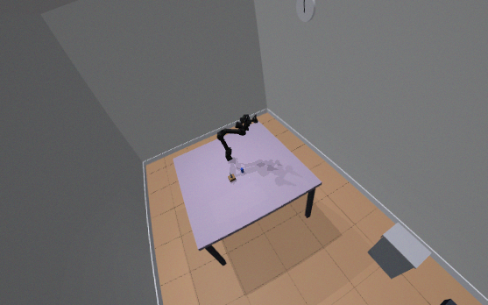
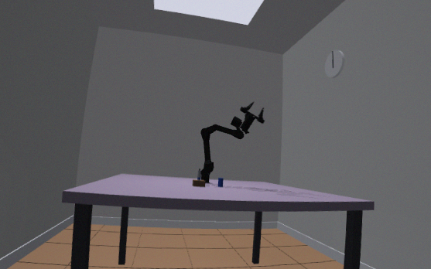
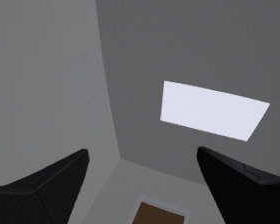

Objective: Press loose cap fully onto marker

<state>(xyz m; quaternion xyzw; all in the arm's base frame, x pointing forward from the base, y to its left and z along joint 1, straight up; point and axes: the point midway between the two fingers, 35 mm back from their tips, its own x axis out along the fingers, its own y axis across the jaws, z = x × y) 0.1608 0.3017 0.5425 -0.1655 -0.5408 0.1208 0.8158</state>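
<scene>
The blue cap is 110 mm ahead of my gripper tip, 270 mm to the right of it and 540 mm below it. Also, from my gripper tip: brown holder block: 130 mm ahead, 410 mm to the right, 550 mm below.
</scene>
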